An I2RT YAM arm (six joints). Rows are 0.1 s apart.
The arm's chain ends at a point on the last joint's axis. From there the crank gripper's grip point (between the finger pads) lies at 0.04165 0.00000 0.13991 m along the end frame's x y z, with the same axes.
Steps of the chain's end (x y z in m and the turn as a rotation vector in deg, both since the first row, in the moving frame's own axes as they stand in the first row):
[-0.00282 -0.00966 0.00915 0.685 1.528 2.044]
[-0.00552 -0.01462 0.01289 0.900 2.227 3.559]
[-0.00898 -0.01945 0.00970 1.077 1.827 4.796]
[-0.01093 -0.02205 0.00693 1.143 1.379 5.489]
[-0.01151 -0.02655 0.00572 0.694 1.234 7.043]
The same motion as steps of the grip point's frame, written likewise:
[0.00090 -0.00977 0.00799 0.685 1.528 2.044]
[-0.00013 -0.01405 0.01117 0.900 2.227 3.559]
[-0.00458 -0.01840 0.00831 1.077 1.827 4.796]
[-0.00764 -0.02068 0.00590 1.143 1.379 5.489]
[-0.00872 -0.02294 0.00481 0.694 1.234 7.043]

